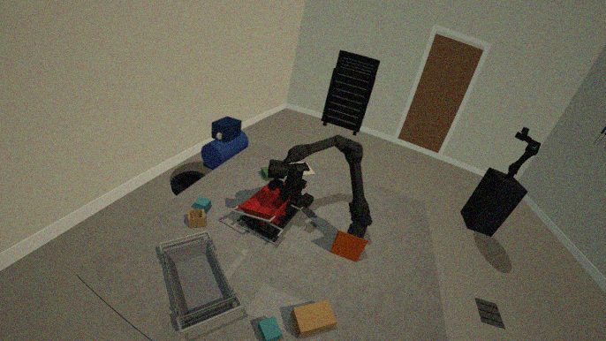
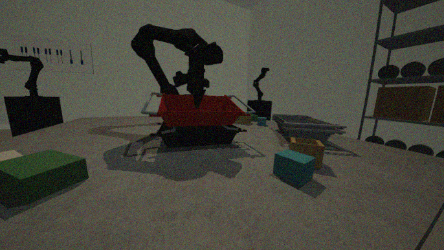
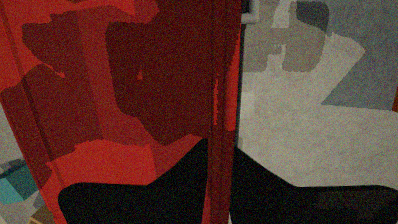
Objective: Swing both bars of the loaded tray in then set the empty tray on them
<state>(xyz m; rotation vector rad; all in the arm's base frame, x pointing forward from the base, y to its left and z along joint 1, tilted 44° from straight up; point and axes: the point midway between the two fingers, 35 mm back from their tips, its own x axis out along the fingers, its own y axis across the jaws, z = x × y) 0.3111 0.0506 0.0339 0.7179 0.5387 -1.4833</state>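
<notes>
The red tray is 70 mm ahead of my gripper tip, 10 mm to the right of it and 10 mm above it. Also, from my gripper tip: pale flat card (100 mm ahead, 540 mm to the right, 110 mm below).
</notes>
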